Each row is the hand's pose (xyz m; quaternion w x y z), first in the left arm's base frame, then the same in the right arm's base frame.
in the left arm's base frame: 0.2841 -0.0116 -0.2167 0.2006 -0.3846 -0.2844 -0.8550
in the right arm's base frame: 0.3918 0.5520 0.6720 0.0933 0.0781 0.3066 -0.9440
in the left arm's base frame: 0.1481 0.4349 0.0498 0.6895 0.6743 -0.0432 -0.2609
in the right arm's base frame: 0.0584 0.5694 1.0933 0.0277 0.9595 -0.2528 -0.1211
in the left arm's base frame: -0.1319 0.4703 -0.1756 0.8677 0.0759 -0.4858 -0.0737
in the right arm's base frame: 0.0267 0.9250 1.0388 0.3895 0.4844 -0.6134 -0.4872
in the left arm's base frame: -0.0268 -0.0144 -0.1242 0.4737 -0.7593 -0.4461 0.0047
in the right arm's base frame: 0.1131 0.7022 0.6012 0.6262 -0.3554 -0.3249 -0.6132
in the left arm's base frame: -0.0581 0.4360 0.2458 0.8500 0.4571 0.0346 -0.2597
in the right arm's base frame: -0.2241 0.5775 1.0611 0.2947 0.9146 -0.2086 -0.1821
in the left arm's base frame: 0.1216 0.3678 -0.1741 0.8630 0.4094 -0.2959 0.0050
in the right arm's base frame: 0.2095 0.7250 1.0022 0.2731 0.7301 -0.5916 -0.2060
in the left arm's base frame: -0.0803 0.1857 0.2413 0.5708 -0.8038 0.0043 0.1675
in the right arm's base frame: -0.2092 0.5363 0.8136 0.9083 -0.2936 -0.1245 -0.2707
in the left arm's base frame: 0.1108 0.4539 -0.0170 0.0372 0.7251 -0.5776 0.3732
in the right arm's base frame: 0.0793 0.6453 1.0966 0.5166 -0.2893 0.7881 -0.1684
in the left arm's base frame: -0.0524 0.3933 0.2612 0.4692 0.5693 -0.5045 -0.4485
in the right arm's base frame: -0.2268 0.5529 1.0226 0.2635 -0.7263 0.3736 0.5133
